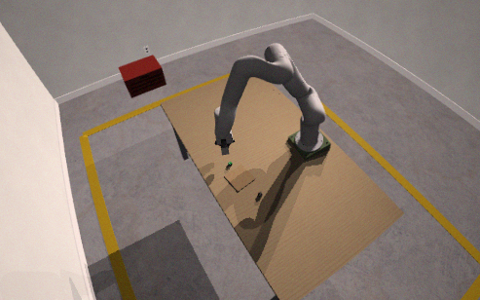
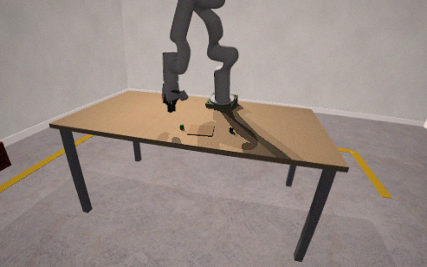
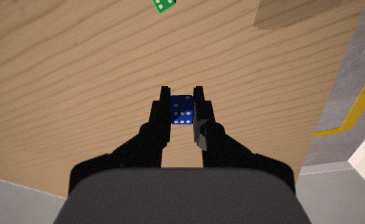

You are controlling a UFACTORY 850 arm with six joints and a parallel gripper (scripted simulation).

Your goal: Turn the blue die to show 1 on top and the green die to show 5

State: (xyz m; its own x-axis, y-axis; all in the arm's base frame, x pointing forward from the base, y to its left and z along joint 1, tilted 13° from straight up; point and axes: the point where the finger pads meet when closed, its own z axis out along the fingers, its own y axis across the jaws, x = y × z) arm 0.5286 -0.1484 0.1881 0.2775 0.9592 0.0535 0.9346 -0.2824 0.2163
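Right now my hand is 1 cm to the left of the blue die and 1 cm above it. From my hand the other things lie so: mat 1 cm behind, 18 cm to the left, 11 cm below; black die 7 cm behind, 35 cm to the left, 10 cm below; green die 7 cm to the left, 10 cm below.
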